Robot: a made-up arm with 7 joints. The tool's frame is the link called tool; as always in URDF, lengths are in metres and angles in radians. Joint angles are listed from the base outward. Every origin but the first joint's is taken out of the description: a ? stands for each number. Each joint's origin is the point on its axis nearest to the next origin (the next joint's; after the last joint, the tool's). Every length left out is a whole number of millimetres.
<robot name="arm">
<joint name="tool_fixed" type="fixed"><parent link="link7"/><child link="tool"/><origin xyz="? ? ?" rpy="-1.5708 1.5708 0"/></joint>
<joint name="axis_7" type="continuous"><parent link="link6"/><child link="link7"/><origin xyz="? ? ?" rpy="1.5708 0 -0.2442"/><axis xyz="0 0 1"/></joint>
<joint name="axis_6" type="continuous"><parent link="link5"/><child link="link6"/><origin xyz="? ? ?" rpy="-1.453 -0.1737 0.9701"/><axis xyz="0 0 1"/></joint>
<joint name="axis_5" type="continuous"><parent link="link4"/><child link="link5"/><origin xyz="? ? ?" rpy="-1.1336 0.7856 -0.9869"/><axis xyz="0 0 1"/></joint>
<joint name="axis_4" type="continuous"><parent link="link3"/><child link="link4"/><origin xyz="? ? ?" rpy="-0.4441 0.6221 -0.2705"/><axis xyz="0 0 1"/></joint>
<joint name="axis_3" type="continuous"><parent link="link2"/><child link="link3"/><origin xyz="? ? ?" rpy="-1.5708 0 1.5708"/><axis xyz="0 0 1"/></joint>
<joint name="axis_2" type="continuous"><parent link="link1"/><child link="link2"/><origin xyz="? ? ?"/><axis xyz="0 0 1"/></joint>
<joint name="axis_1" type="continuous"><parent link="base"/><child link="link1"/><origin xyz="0.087 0.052 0.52" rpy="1.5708 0 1.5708"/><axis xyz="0 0 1"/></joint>
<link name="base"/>
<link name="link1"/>
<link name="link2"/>
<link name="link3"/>
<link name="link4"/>
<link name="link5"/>
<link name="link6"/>
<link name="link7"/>
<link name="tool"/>
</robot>
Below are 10 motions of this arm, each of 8 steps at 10 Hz.
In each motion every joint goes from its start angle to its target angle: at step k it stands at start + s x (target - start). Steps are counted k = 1, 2, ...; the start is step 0. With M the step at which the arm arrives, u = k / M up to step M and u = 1 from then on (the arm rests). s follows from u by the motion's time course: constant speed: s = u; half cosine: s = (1 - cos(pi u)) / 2; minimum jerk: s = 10 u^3 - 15 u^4 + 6 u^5.
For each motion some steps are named. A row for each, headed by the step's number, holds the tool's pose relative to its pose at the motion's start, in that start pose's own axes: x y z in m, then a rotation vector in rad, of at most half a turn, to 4 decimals.
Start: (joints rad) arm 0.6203 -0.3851 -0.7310 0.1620 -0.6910 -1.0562 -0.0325
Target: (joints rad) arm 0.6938 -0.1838 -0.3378 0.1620 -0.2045 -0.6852 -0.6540
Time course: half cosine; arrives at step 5
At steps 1, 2, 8:
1: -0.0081 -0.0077 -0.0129 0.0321 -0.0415 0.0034
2: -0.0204 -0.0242 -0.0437 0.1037 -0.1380 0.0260
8: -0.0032 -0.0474 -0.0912 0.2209 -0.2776 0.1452

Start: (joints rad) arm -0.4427 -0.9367 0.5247 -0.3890 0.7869 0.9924 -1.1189
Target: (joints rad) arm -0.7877 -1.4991 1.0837 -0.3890 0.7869 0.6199 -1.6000
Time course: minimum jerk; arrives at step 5
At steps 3, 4, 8:
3: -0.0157 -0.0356 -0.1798 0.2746 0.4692 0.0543
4: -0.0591 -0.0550 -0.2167 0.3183 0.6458 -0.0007
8: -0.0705 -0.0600 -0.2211 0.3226 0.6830 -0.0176

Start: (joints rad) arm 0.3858 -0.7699 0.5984 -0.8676 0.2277 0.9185 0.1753
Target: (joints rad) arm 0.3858 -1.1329 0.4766 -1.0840 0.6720 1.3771 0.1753
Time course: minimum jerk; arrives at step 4
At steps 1, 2, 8:
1: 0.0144 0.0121 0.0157 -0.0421 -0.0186 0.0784
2: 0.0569 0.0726 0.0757 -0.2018 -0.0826 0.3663
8: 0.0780 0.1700 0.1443 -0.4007 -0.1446 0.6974

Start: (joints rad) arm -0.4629 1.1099 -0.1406 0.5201 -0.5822 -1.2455 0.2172
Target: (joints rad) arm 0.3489 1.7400 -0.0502 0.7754 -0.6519 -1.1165 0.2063
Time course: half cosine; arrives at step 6
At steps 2, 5, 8:
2: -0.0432 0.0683 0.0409 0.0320 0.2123 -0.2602
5: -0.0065 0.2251 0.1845 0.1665 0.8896 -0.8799
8: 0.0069 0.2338 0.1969 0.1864 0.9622 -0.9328

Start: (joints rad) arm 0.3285 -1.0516 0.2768 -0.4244 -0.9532 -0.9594 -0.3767
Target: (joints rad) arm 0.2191 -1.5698 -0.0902 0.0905 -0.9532 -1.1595 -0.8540
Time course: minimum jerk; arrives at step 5
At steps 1, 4, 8:
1: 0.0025 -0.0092 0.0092 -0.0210 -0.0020 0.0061
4: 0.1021 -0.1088 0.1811 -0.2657 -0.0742 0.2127
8: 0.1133 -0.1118 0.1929 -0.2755 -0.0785 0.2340

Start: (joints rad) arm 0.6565 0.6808 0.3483 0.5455 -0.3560 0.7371 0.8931
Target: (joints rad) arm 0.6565 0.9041 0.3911 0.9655 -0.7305 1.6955 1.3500
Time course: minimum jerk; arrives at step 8
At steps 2, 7, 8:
2: 0.0036 -0.0015 -0.0020 0.0074 -0.0494 0.0629
7: -0.0858 -0.0260 -0.0529 0.1273 -0.6371 0.2436
8: -0.0890 -0.0263 -0.0547 0.1297 -0.6490 0.2405

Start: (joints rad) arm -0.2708 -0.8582 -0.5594 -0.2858 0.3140 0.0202 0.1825
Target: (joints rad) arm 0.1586 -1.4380 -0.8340 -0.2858 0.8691 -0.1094 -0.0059
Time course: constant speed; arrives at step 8
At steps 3, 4, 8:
3: -0.0642 0.0109 0.0048 -0.0661 -0.1856 -0.0436
4: -0.0862 0.0148 0.0032 -0.0857 -0.2489 -0.0616
8: -0.1727 0.0322 -0.0197 -0.1543 -0.5067 -0.1489

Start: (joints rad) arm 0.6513 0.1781 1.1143 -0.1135 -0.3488 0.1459 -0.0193
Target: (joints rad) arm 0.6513 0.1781 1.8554 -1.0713 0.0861 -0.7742 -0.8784
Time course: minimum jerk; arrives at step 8
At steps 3, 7, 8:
3: -0.0915 -0.0011 -0.0572 0.2830 -0.1047 -0.3120
7: -0.1785 0.2688 -0.2655 0.8406 -0.7735 -1.1227
8: -0.1745 0.2769 -0.2704 0.8476 -0.7965 -1.1388

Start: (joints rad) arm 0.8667 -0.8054 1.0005 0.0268 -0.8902 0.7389 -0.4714
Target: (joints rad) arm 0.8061 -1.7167 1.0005 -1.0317 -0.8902 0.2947 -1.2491
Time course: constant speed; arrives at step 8
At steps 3, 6, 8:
3: 0.0370 -0.0447 -0.0422 0.1511 0.0315 0.1076
6: 0.0720 -0.0732 -0.1359 0.3904 0.1446 0.2006
8: 0.0702 -0.0766 -0.2274 0.5970 0.2562 0.2226

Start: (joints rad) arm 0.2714 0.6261 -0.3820 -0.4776 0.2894 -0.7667 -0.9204
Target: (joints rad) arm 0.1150 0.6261 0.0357 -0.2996 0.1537 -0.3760 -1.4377
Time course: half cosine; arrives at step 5
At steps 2, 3, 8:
2: 0.0415 -0.0193 0.0090 0.0615 0.2624 -0.0400
3: 0.0589 -0.0372 0.0084 0.1267 0.4940 -0.1251
8: 0.0522 -0.0546 0.0094 0.2032 0.7374 -0.2761

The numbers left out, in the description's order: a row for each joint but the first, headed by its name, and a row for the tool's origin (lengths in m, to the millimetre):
tool: 0.291 0.262 0
axis_7: 0.007 -0.041 0
axis_6: -0.005 -0.058 0
axis_5: -0.106 -0.185 0
axis_4: 0.142 0.068 0
axis_3: -0.075 -0.002 0
axis_2: -0.003 -0.03 0

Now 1 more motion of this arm.
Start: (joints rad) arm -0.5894 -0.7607 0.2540 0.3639 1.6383 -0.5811 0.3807
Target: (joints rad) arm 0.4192 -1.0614 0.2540 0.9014 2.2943 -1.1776 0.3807
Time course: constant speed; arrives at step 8
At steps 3, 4, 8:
3: -0.0151 0.0299 0.0385 -0.1391 -0.0320 -0.0270
4: -0.0196 0.0325 0.0456 -0.1629 -0.0489 -0.0357
8: -0.0264 0.0084 0.0488 -0.1464 -0.1093 -0.0882

